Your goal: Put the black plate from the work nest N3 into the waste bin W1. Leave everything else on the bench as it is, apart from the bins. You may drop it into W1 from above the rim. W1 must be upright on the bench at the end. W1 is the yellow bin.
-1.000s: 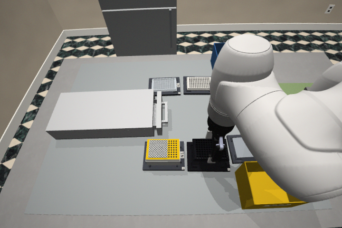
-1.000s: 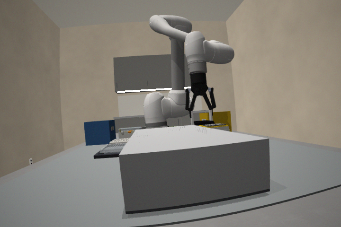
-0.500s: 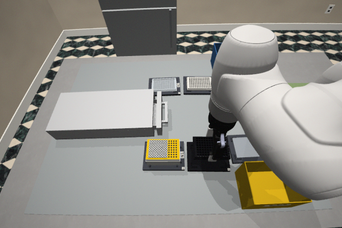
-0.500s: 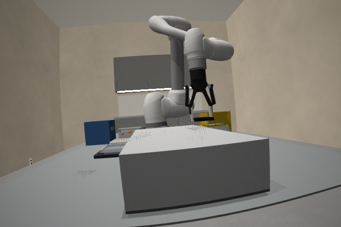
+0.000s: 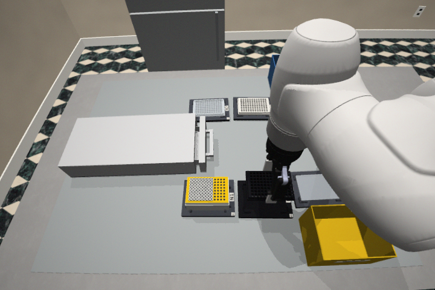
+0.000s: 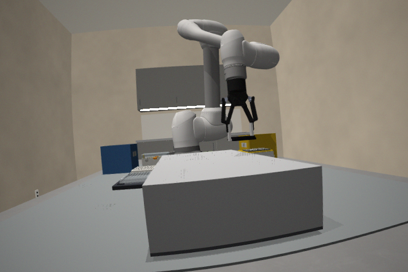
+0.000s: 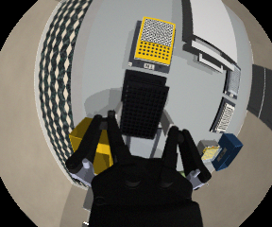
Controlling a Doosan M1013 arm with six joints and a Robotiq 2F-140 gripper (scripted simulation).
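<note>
Now: hand 20 cm past the yellow bin W1, 11 cm to the right of it and 9 cm above it. The rest, counted from my hand: yellow-framed tip rack: 17 cm ahead, 7 cm below; black nest N3: 12 cm below; black plate: 2 cm below.
</note>
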